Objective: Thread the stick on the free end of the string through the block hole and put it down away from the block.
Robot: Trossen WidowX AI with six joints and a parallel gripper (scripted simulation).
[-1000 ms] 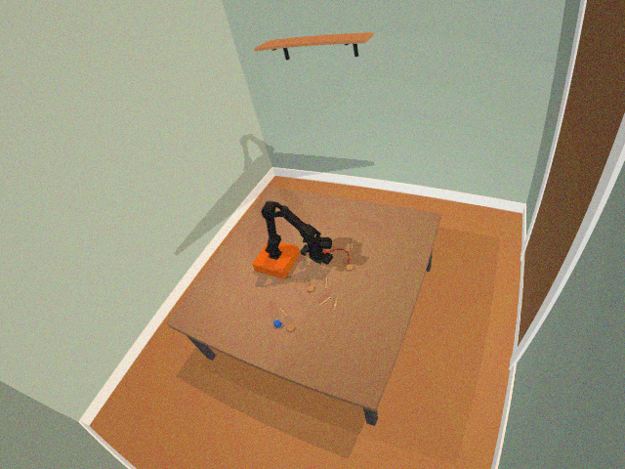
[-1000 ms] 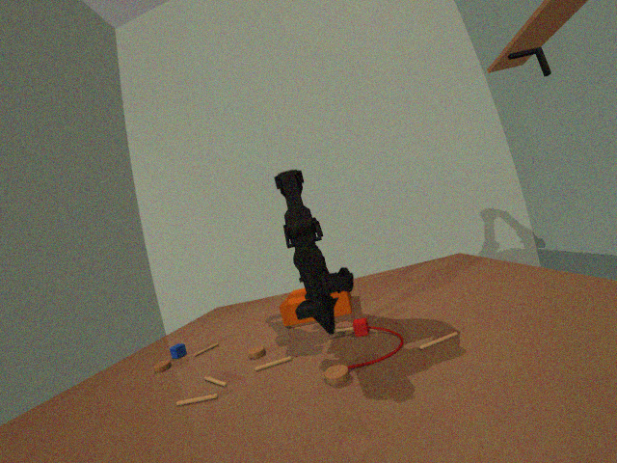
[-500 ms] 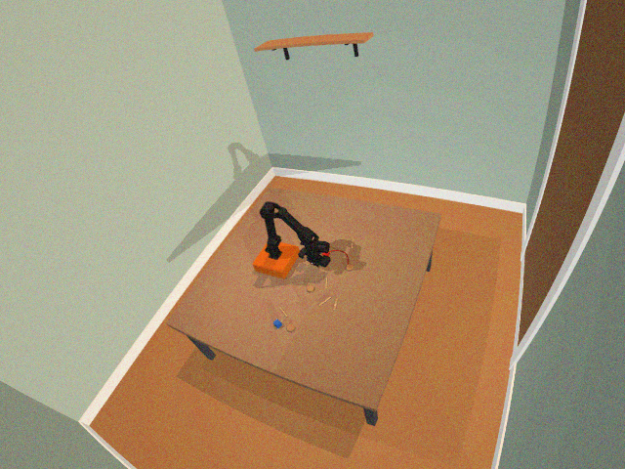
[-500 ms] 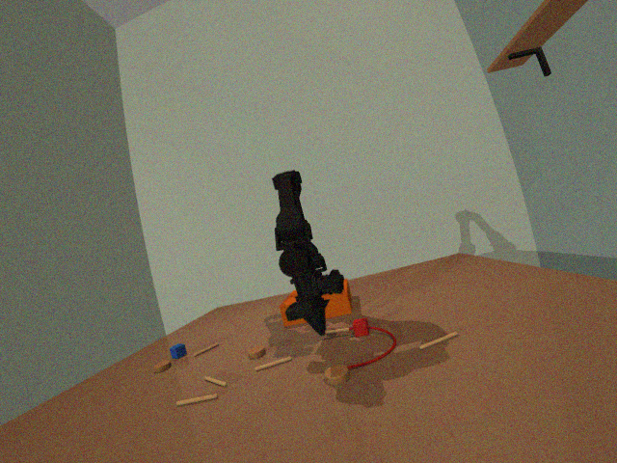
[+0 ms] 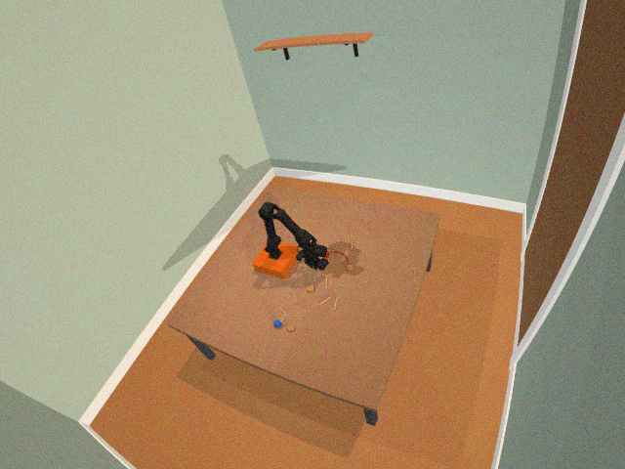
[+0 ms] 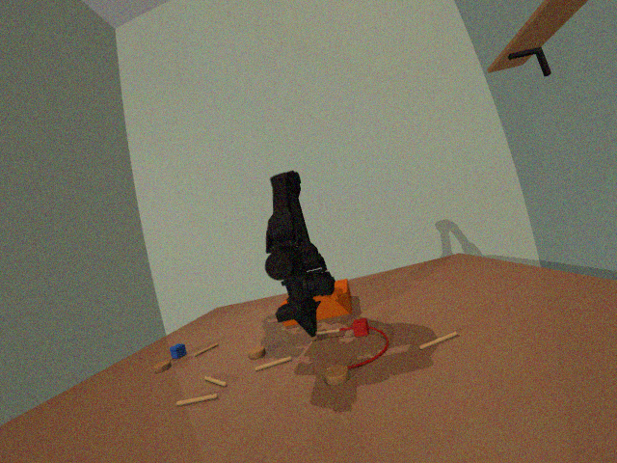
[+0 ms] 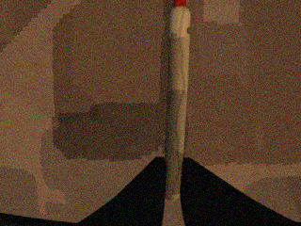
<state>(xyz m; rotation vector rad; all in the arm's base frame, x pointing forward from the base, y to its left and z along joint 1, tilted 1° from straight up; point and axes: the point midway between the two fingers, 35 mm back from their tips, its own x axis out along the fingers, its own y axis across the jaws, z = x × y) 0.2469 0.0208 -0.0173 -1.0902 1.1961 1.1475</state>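
Now: the red block 11 cm to the left of my gripper tip and 1 cm ahead of it. Round my gripper tip: thin stick (4 cm to the left, 1 cm above); then blue cube (40 cm to the right, 1 cm behind, 1 cm above); then round wooden button (18 cm ahead, 7 cm to the left).
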